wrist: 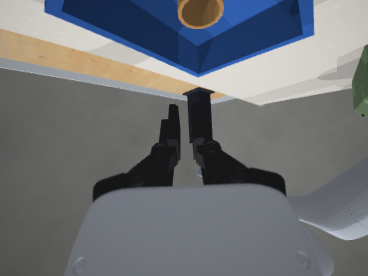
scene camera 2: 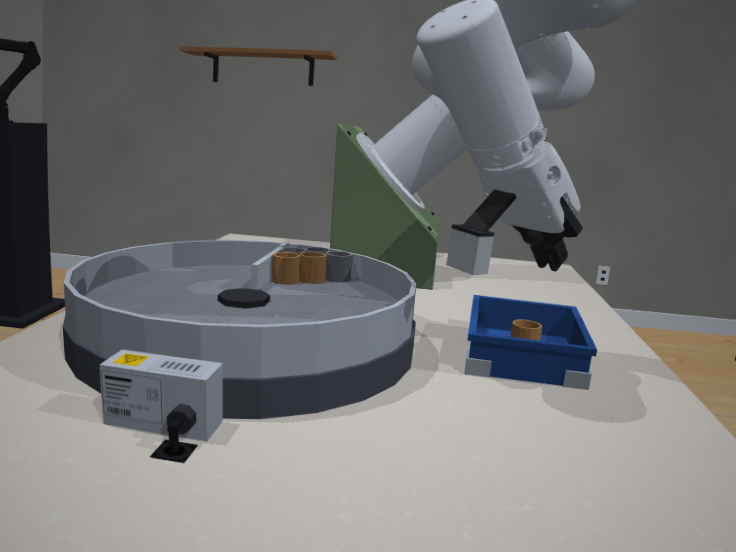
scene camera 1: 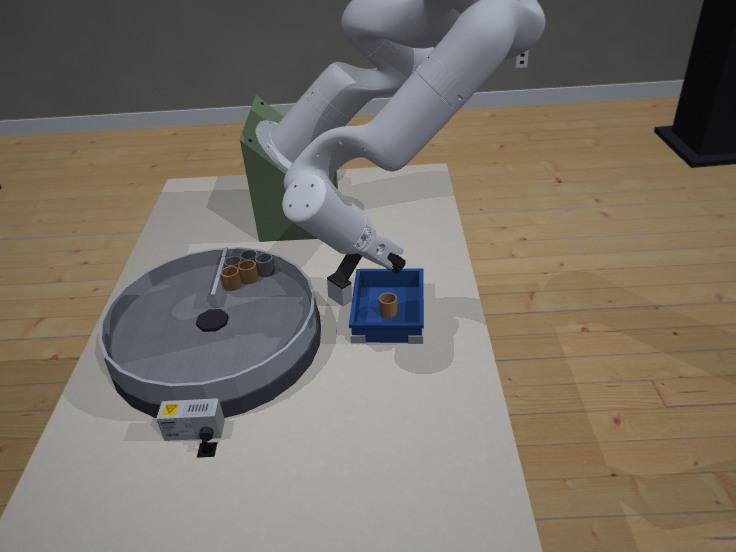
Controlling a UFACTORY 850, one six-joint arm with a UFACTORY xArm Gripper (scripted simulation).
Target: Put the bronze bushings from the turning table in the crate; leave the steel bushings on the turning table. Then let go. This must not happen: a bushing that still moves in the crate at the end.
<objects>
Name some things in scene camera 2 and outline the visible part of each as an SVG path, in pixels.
My gripper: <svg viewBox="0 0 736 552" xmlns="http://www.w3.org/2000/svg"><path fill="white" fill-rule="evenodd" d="M551 143L544 142L544 140L540 141L525 160L507 167L480 169L477 166L486 199L464 224L452 225L447 266L471 275L488 274L494 232L488 230L499 220L513 226L513 228L520 232L523 240L527 244L531 244L530 247L538 267L544 268L549 264L550 269L555 272L560 268L568 257L563 237L577 237L583 227L573 213L578 213L581 209L576 190L561 158Z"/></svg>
A bronze bushing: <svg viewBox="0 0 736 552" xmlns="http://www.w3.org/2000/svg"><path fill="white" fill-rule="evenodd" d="M300 253L299 281L310 284L325 282L327 255L320 252Z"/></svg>
</objects>
